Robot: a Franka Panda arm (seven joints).
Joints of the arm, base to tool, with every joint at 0 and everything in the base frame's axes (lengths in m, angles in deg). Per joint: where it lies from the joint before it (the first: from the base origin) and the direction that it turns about. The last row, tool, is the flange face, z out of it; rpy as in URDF.
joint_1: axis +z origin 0 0 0.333
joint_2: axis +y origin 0 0 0
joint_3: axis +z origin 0 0 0.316
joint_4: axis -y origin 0.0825 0 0
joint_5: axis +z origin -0.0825 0 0.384
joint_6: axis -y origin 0 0 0
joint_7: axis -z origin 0.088 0 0
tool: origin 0 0 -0.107 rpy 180 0 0
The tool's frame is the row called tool.
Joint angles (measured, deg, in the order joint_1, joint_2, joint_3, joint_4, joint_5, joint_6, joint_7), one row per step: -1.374 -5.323 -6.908 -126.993 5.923 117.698 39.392; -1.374 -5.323 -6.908 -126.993 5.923 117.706 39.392; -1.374 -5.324 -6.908 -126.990 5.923 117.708 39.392; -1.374 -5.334 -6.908 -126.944 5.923 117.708 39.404; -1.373 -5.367 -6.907 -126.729 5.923 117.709 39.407; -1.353 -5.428 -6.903 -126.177 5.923 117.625 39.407; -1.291 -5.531 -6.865 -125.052 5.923 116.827 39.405; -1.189 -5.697 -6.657 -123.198 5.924 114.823 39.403; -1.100 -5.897 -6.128 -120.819 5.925 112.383 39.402; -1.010 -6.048 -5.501 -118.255 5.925 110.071 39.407; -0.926 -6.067 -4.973 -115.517 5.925 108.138 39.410; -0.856 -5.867 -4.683 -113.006 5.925 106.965 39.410
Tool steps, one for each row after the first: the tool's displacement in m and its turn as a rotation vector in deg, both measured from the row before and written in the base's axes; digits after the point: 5 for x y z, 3 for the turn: 0.00002 0.00000 0.00001 -0.002 -0.008 -0.001; 0.00002 0.00000 0.00004 -0.001 -0.006 0.000; 0.00018 -0.00003 0.00045 -0.007 -0.054 -0.012; 0.00086 -0.00013 0.00198 -0.032 -0.246 -0.003; 0.00206 -0.00012 0.00478 -0.065 -0.525 0.026; 0.00296 0.00055 0.00873 -0.012 -0.438 0.169; 0.00338 0.00263 0.01349 0.094 -0.044 0.494; 0.00414 0.00546 0.01760 0.060 -0.169 0.842; 0.00433 0.00641 0.01904 -0.005 -0.425 0.925; 0.00486 0.00542 0.01998 -0.073 -0.838 0.785; 0.00525 0.00301 0.01734 -0.123 -1.142 0.462
